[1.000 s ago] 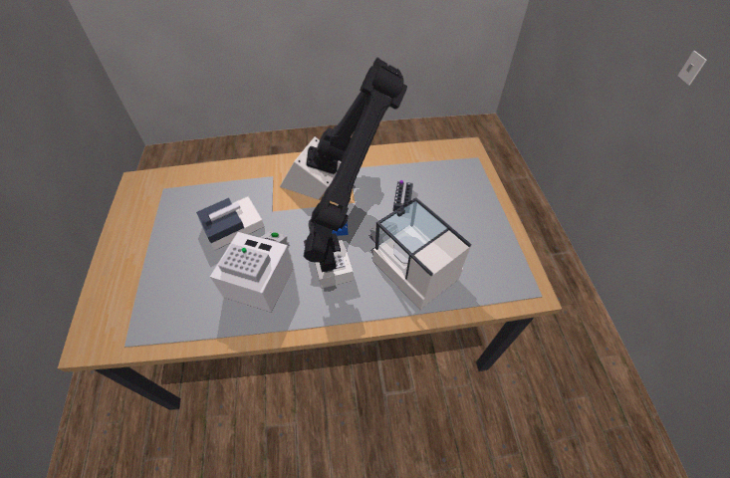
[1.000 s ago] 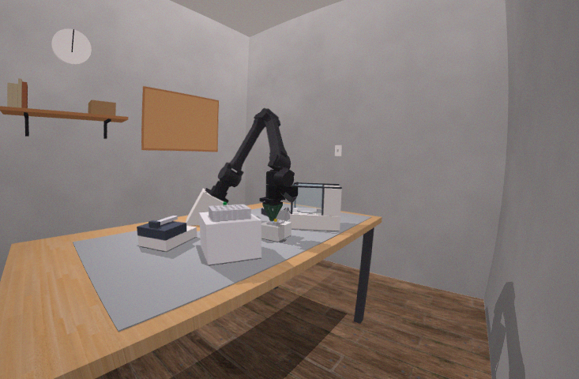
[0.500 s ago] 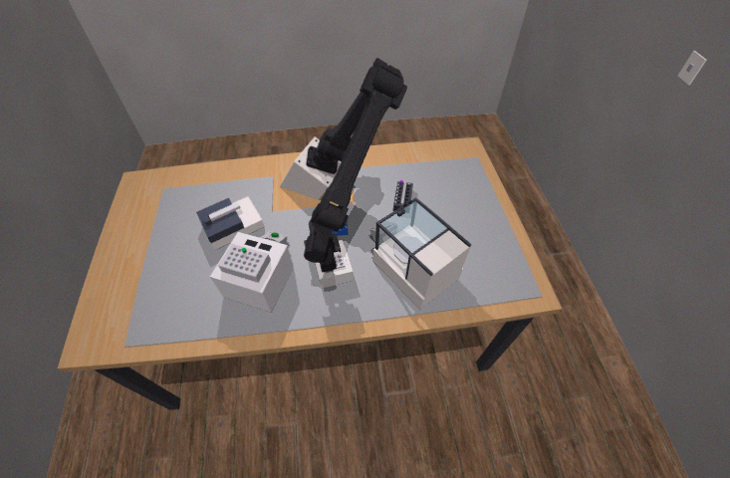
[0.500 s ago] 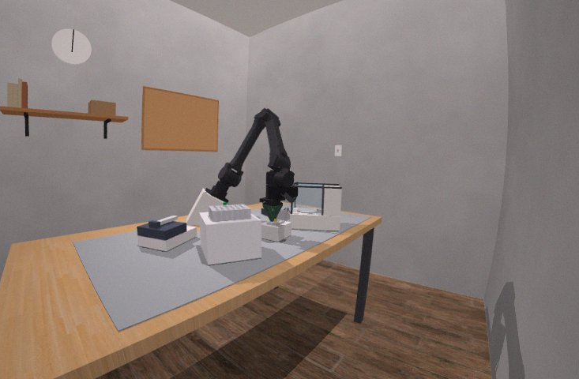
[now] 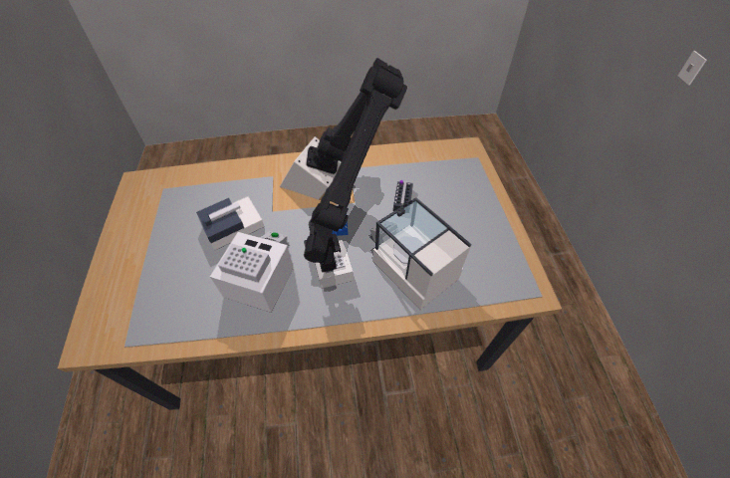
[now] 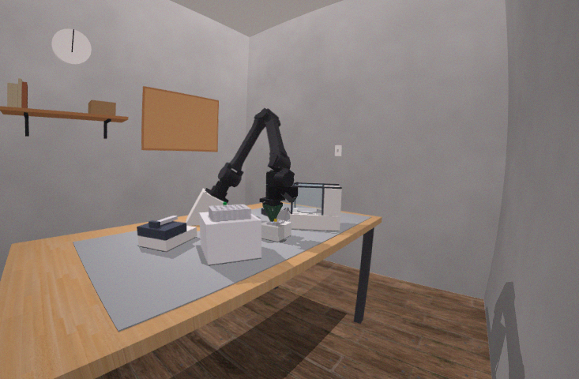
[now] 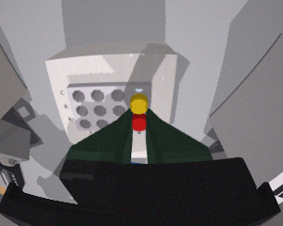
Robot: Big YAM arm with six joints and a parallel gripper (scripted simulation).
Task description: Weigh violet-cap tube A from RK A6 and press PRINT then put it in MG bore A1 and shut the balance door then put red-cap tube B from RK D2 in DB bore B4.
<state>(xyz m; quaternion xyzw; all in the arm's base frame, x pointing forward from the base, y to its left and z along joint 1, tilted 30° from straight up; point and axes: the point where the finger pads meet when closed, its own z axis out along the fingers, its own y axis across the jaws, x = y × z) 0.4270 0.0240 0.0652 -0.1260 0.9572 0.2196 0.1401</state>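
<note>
My gripper is now 2 cm above the yellow-capped tube and 1 cm short of it. Round my hand: balance door (26 cm to the left, 13 cm above, 8 cm behind); dry block (5 cm below, 3 cm behind, 2 cm to the left); tube rack (21 cm behind, 7 cm below, 1 cm to the right).
</note>
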